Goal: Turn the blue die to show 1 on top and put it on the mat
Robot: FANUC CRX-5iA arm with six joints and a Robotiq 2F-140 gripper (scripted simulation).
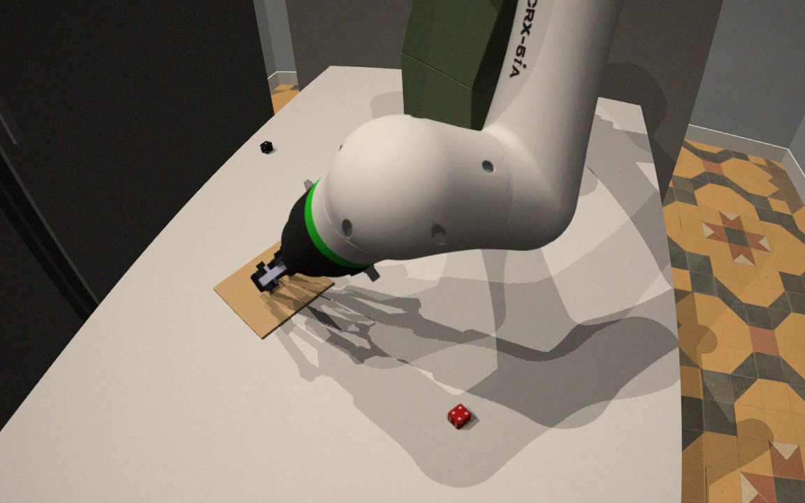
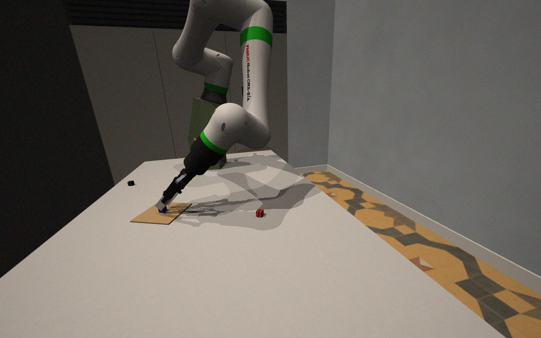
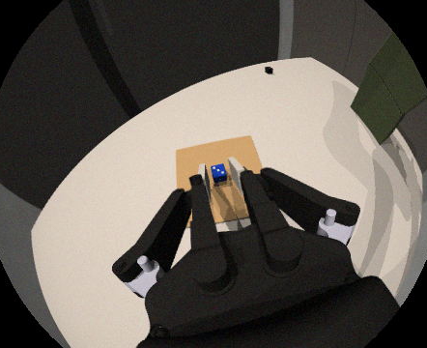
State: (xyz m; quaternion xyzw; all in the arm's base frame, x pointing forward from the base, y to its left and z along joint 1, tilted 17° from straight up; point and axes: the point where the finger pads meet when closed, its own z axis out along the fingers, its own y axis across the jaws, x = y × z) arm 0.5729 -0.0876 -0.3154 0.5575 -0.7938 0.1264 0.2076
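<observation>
My hand is 10 mm past the blue die, 20 mm to the left of it and 40 mm above it. Also, from my hand: mat (10 mm behind, 20 mm to the right, 50 mm below); red die (110 mm ahead, 300 mm to the left, 40 mm below); black die (350 mm behind, 250 mm to the right, 40 mm below).
</observation>
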